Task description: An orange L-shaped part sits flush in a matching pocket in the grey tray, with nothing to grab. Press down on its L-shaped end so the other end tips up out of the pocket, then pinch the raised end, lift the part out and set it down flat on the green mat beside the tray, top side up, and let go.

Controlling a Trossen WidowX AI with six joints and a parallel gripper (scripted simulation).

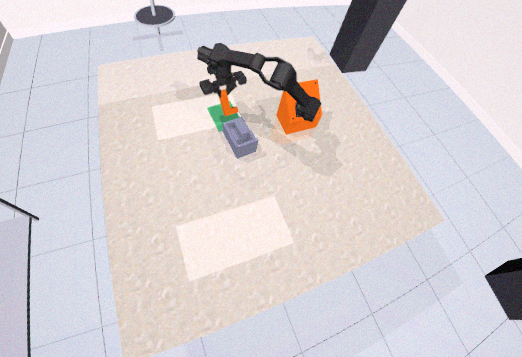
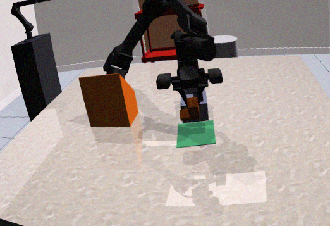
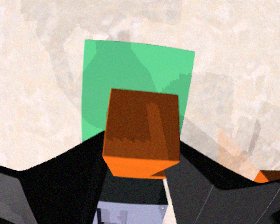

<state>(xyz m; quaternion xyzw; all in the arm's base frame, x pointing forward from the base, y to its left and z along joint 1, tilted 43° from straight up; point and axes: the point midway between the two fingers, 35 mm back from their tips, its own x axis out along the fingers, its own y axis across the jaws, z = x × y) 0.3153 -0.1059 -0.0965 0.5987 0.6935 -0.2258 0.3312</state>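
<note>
Now: the orange L-shaped part 30 mm to the left of my gripper tip, 30 mm below it and 20 mm behind it. Also, from my gripper tip: green mat 120 mm below, 20 mm to the left.
</note>
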